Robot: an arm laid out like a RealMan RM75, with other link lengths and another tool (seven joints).
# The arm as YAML. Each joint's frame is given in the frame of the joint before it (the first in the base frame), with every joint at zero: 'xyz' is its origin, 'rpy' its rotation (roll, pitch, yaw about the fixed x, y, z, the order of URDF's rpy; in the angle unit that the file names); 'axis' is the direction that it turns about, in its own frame. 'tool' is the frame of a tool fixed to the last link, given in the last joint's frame.
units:
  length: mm
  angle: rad
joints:
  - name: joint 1
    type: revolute
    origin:
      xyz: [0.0, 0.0, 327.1]
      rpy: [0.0, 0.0, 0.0]
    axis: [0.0, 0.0, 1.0]
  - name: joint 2
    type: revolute
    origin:
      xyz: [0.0, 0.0, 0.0]
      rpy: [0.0, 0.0, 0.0]
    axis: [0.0, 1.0, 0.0]
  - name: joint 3
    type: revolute
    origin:
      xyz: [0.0, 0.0, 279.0]
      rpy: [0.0, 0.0, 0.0]
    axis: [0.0, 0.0, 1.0]
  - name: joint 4
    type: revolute
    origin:
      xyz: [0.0, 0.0, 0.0]
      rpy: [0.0, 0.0, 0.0]
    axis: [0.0, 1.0, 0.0]
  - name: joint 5
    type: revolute
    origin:
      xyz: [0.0, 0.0, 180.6]
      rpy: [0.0, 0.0, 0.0]
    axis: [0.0, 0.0, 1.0]
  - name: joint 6
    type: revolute
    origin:
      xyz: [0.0, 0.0, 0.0]
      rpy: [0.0, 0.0, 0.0]
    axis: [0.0, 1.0, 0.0]
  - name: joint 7
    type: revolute
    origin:
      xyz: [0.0, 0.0, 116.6]
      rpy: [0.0, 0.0, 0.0]
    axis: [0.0, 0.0, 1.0]
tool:
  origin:
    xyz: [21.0, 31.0, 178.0]
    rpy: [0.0, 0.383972, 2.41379]
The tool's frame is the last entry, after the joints.
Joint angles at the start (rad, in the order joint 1, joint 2, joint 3, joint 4, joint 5, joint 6, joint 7):
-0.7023 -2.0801 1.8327 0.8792 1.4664 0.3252 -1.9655
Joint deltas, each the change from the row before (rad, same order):
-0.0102 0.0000 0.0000 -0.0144 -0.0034 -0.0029 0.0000
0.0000 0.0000 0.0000 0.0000 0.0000 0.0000 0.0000
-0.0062 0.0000 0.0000 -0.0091 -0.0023 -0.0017 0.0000
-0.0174 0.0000 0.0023 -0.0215 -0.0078 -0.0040 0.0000
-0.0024 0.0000 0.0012 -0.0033 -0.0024 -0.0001 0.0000
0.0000 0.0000 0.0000 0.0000 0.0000 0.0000 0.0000
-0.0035 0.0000 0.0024 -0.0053 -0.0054 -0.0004 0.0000
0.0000 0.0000 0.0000 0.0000 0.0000 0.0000 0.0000
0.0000 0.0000 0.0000 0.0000 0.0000 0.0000 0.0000
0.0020 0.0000 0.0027 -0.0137 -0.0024 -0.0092 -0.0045
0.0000 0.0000 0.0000 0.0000 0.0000 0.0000 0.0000
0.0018 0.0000 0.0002 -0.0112 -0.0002 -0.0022 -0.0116
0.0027 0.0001 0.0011 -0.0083 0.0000 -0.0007 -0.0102
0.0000 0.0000 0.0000 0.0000 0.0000 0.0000 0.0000
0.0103 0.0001 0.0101 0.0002 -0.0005 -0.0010 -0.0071
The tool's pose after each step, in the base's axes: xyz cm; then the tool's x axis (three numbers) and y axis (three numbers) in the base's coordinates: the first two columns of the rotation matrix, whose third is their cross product. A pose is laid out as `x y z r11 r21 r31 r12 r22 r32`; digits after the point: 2 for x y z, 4 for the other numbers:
-6.53 49.56 -11.24 -0.2624 -0.8903 -0.3721 -0.9574 0.2885 -0.0151
-6.53 49.56 -11.24 -0.2624 -0.8903 -0.3721 -0.9574 0.2885 -0.0151
-6.61 49.68 -11.31 -0.2606 -0.8913 -0.3710 -0.9583 0.2855 -0.0126
-6.64 49.94 -11.52 -0.2586 -0.8934 -0.3674 -0.9597 0.2810 -0.0078
-6.65 49.95 -11.58 -0.2578 -0.8942 -0.3659 -0.9600 0.2800 -0.0079
-6.65 49.95 -11.58 -0.2578 -0.8942 -0.3659 -0.9600 0.2800 -0.0079
-6.66 49.95 -11.67 -0.2552 -0.8959 -0.3636 -0.9607 0.2774 -0.0092
-6.66 49.95 -11.67 -0.2552 -0.8959 -0.3636 -0.9607 0.2774 -0.0092
-6.66 49.95 -11.67 -0.2552 -0.8959 -0.3636 -0.9607 0.2774 -0.0092
-7.40 50.16 -11.72 -0.2393 -0.8994 -0.3659 -0.9659 0.2587 -0.0042
-7.40 50.16 -11.72 -0.2393 -0.8994 -0.3659 -0.9659 0.2587 -0.0042
-7.99 50.26 -11.78 -0.2203 -0.9048 -0.3645 -0.9710 0.2390 -0.0065
-8.49 50.28 -11.86 -0.2044 -0.9094 -0.3621 -0.9749 0.2227 -0.0089
-8.49 50.28 -11.86 -0.2044 -0.9094 -0.3621 -0.9749 0.2227 -0.0089
-9.02 49.99 -12.09 -0.1948 -0.9140 -0.3559 -0.9772 0.2119 -0.0095

